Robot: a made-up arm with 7 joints.
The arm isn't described. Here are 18 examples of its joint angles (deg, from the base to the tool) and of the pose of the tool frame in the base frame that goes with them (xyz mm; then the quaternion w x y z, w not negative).
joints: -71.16 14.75 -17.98 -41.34 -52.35 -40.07 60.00
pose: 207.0 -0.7 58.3 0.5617 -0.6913 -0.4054 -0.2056
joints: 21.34 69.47 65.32 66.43 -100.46 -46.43 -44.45
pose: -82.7 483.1 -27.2 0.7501 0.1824 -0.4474 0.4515
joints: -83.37 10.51 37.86 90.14 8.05 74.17 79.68
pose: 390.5 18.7 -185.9 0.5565 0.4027 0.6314 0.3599
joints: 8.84 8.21 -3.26 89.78 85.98 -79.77 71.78
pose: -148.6 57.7 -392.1 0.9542 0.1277 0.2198 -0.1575
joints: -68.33 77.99 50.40 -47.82 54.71 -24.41 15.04
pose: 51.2 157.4 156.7 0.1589 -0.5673 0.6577 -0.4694
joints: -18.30 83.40 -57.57 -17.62 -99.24 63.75 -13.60
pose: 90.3 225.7 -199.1 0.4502 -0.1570 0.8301 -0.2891
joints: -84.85 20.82 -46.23 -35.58 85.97 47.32 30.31
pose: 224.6 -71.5 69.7 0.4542 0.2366 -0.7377 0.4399
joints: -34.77 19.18 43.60 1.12 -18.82 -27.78 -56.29
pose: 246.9 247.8 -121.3 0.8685 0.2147 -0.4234 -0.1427
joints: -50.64 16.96 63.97 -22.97 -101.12 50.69 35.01
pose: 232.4 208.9 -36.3 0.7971 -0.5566 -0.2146 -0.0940
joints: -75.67 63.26 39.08 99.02 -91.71 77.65 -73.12
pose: 319.6 322.1 -42.2 0.3497 -0.7332 -0.3366 -0.4764
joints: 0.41 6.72 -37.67 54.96 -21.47 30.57 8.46
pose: -37.3 33.8 -450.6 0.6068 0.1203 0.7766 -0.1192
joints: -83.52 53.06 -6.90 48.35 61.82 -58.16 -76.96
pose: 392.8 194.3 68.8 0.3022 0.8311 0.2087 -0.4175
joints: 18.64 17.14 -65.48 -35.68 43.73 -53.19 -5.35
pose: -58.9 -51.6 -172.1 0.6928 -0.0504 -0.5016 -0.5157
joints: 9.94 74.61 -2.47 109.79 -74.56 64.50 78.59
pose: -129.2 427.4 -106.3 0.2927 -0.1444 -0.5971 -0.7328
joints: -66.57 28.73 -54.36 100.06 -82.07 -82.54 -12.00
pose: 360.2 201.2 -160.5 0.8969 0.1902 -0.3783 0.1277
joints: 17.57 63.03 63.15 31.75 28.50 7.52 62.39
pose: 22.9 467.6 -40.8 0.2586 0.6625 -0.0410 0.7018
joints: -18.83 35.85 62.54 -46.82 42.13 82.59 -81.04
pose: 70.8 288.5 -51.8 0.9680 0.0666 0.1356 0.2002
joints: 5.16 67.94 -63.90 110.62 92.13 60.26 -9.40
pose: -17.2 458.7 -97.4 0.6773 -0.6410 -0.3174 0.1719
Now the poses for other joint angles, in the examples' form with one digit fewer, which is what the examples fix.
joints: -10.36 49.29 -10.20 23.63 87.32 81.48 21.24
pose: 167 311 -206 0.069 0.862 0.180 0.468
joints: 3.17 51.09 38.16 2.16 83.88 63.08 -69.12
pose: 94 372 -81 0.522 0.376 0.653 0.399
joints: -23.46 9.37 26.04 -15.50 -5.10 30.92 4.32
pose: 248 160 -199 0.980 -0.006 0.035 0.197
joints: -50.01 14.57 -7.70 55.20 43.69 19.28 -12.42
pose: 364 92 -278 0.788 0.505 0.329 -0.123
